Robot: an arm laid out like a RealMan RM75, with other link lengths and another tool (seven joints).
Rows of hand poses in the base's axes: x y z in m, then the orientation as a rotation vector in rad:
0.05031 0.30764 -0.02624 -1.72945 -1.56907 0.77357
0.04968 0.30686 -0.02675 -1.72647 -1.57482 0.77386
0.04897 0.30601 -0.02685 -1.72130 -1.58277 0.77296
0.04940 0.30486 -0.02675 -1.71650 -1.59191 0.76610
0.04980 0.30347 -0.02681 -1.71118 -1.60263 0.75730
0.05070 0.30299 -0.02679 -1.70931 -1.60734 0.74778
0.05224 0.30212 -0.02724 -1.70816 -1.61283 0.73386
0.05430 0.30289 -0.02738 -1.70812 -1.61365 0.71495
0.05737 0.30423 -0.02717 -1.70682 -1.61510 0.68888
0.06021 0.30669 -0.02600 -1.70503 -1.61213 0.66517
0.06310 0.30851 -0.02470 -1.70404 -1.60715 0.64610
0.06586 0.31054 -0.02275 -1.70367 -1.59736 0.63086
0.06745 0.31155 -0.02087 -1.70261 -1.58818 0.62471
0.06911 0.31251 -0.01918 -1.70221 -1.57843 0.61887
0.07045 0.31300 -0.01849 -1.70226 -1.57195 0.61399
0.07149 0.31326 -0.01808 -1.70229 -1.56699 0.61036
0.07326 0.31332 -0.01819 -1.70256 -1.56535 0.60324
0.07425 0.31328 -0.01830 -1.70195 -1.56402 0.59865
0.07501 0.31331 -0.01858 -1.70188 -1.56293 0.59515
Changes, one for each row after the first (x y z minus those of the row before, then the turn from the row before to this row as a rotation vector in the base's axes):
-0.00063 -0.00078 -0.00051 0.00106 -0.00144 0.00476
-0.00071 -0.00085 -0.00010 0.00292 -0.00188 0.00646
0.00043 -0.00115 0.00010 0.00627 -0.00489 0.00518
0.00040 -0.00139 -0.00006 0.00759 -0.00622 0.00576
0.00090 -0.00048 0.00002 0.00658 -0.00501 0.00056
0.00154 -0.00087 -0.00045 0.00878 -0.00745 -0.00057
0.00206 0.00077 -0.00014 0.01176 -0.00722 -0.00553
0.00307 0.00134 0.00021 0.01686 -0.00961 -0.00698
0.00284 0.00246 0.00117 0.01622 -0.00606 -0.00887
0.00289 0.00182 0.00130 0.01309 -0.00371 -0.00894
0.00276 0.00203 0.00195 0.01102 0.00015 -0.01099
0.00159 0.00101 0.00188 0.00579 0.00360 -0.00745
0.00166 0.00096 0.00169 0.00526 0.00370 -0.00796
0.00134 0.00049 0.00069 0.00389 0.00189 -0.00573
0.00104 0.00026 0.00041 0.00291 0.00148 -0.00436
0.00177 0.00006 -0.00011 0.00437 -0.00199 -0.00349
0.00099 -0.00004 -0.00011 0.00336 -0.00073 -0.00215
0.00076 0.00003 -0.00028 0.00232 -0.00072 -0.00183

